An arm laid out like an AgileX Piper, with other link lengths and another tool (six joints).
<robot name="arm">
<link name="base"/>
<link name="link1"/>
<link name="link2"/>
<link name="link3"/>
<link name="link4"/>
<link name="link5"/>
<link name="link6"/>
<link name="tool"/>
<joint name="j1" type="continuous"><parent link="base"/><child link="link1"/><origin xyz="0 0 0.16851"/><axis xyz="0 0 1"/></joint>
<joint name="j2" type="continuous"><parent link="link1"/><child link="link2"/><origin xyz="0 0 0"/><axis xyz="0 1 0"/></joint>
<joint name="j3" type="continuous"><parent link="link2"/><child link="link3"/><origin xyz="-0.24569 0 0.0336"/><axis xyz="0 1 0"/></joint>
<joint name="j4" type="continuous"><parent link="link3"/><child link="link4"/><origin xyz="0.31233 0 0.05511"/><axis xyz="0.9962 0 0.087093"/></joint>
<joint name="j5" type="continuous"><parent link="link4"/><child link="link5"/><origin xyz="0 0 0"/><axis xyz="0 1 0"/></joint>
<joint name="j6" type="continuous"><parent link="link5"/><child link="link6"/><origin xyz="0.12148 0 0.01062"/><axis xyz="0.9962 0 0.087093"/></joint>
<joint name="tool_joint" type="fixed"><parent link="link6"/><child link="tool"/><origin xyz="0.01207 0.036 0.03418" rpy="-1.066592 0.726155 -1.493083"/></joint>
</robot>
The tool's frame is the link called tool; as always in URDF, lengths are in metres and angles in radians. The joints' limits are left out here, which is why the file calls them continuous.
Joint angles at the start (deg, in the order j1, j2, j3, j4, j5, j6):
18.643, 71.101, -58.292, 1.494, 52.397, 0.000
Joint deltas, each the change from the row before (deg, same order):
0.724, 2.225, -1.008, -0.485, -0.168, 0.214
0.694, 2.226, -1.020, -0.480, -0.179, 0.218
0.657, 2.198, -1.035, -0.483, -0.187, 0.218
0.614, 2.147, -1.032, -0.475, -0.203, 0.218
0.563, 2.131, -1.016, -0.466, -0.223, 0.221
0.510, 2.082, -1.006, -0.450, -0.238, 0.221
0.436, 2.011, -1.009, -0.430, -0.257, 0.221
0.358, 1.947, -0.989, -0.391, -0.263, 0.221
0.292, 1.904, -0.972, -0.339, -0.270, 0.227
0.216, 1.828, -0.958, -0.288, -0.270, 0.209
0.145, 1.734, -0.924, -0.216, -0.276, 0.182
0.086, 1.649, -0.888, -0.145, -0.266, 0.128
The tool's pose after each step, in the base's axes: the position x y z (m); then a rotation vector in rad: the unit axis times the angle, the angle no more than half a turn. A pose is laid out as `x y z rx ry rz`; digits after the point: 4 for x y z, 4 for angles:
0.3396 0.1590 0.2878 -1.2425 2.0363 -0.5414
0.3447 0.1648 0.2805 -1.2668 2.0406 -0.5421
0.3497 0.1704 0.2732 -1.2901 2.0444 -0.5434
0.3545 0.1759 0.2660 -1.3121 2.0475 -0.5452
0.3593 0.1811 0.2585 -1.3330 2.0508 -0.5474
0.3640 0.1860 0.2510 -1.3525 2.0539 -0.5500
0.3687 0.1905 0.2438 -1.3695 2.0567 -0.5529
0.3733 0.1945 0.2367 -1.3843 2.0600 -0.5558
0.3779 0.1982 0.2296 -1.3971 2.0643 -0.5584
0.3825 0.2014 0.2227 -1.4078 2.0689 -0.5607
0.3870 0.2041 0.2162 -1.4163 2.0738 -0.5623
0.3913 0.2065 0.2099 -1.4235 2.0790 -0.5632

